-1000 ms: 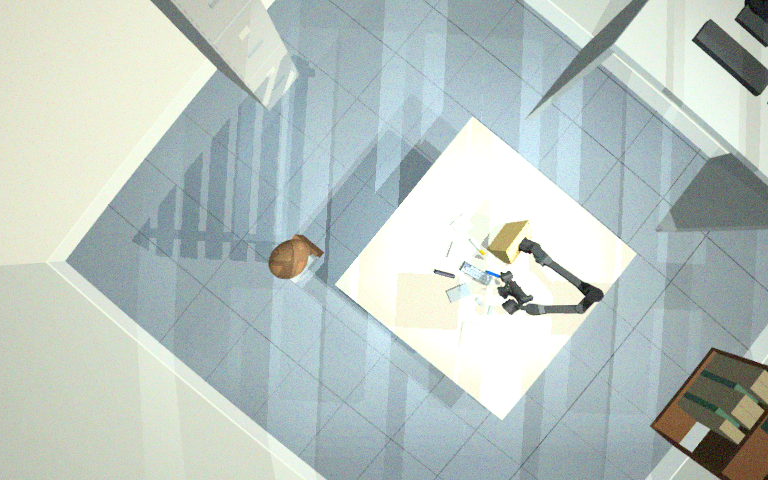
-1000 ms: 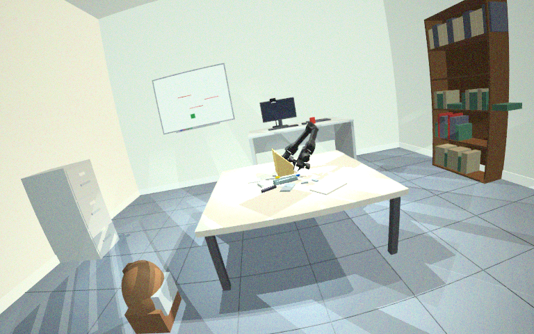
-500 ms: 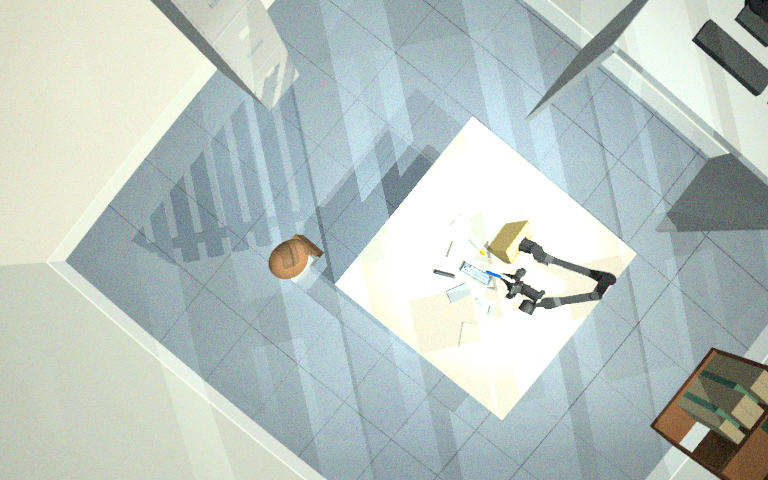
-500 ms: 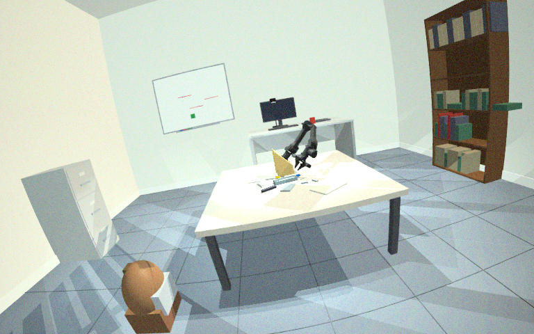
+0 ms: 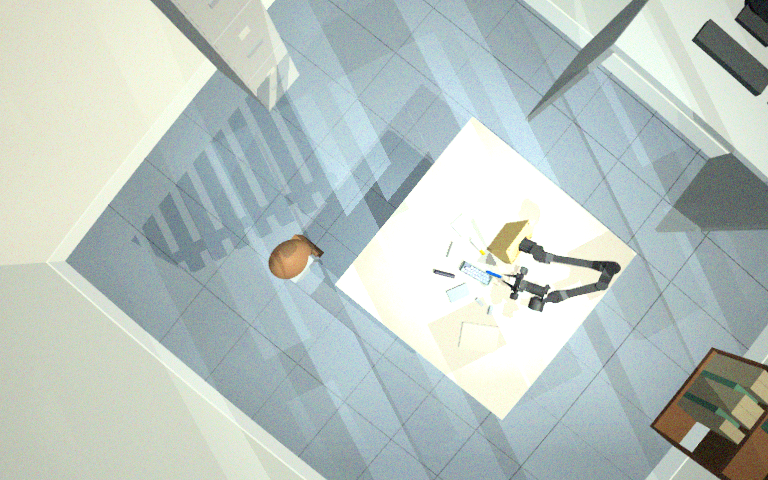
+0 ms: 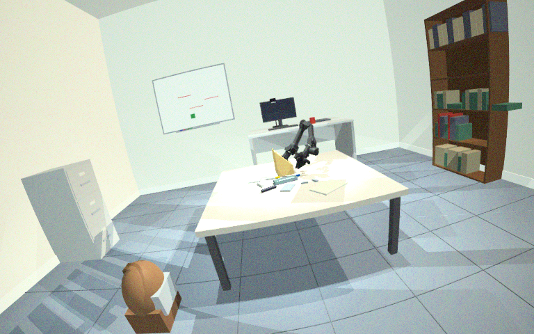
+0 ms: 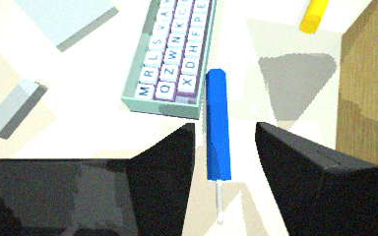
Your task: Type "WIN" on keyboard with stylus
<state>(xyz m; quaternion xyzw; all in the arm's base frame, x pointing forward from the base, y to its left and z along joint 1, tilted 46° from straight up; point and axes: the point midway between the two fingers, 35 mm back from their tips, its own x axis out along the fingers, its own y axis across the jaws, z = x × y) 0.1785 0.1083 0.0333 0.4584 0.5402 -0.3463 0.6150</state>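
My gripper tip is 60 mm above the blue stylus and 10 mm to the right of it. The rest, counted from my gripper tip: W key: 70 mm to the right, 70 mm ahead, 50 mm below; then small block: 190 mm ahead, 60 mm below, 30 mm to the left; then yellow-tipped marker: 190 mm to the right, 60 mm below, 40 mm behind.
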